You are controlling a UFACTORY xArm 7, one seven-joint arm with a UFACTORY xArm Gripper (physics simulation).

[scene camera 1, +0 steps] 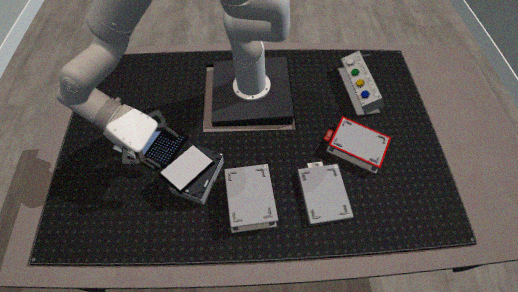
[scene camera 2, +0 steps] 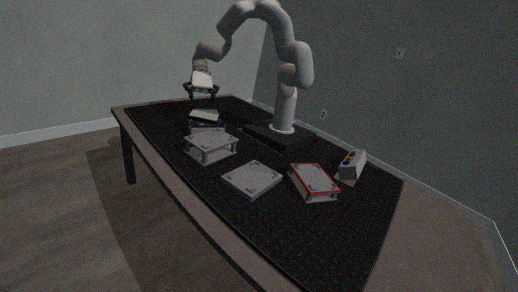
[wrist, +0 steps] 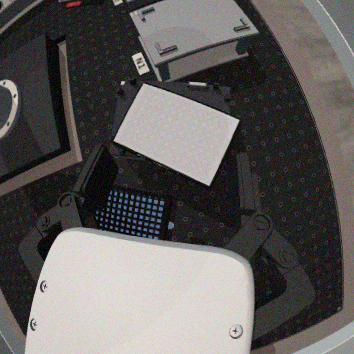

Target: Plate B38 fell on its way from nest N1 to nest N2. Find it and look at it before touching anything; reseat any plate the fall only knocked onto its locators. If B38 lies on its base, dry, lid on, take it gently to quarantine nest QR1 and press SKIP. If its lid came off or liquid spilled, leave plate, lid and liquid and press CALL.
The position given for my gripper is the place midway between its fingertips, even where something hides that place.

My gripper (scene camera 1: 168,153) is open and holds nothing. I also see a button box (scene camera 1: 366,99) and a dark station (scene camera 1: 198,192).
My gripper shows as well in the wrist view (wrist: 168,159). The button box shows as well in scene camera 2 (scene camera 2: 349,170). The dark station shows as well in the wrist view (wrist: 218,96).
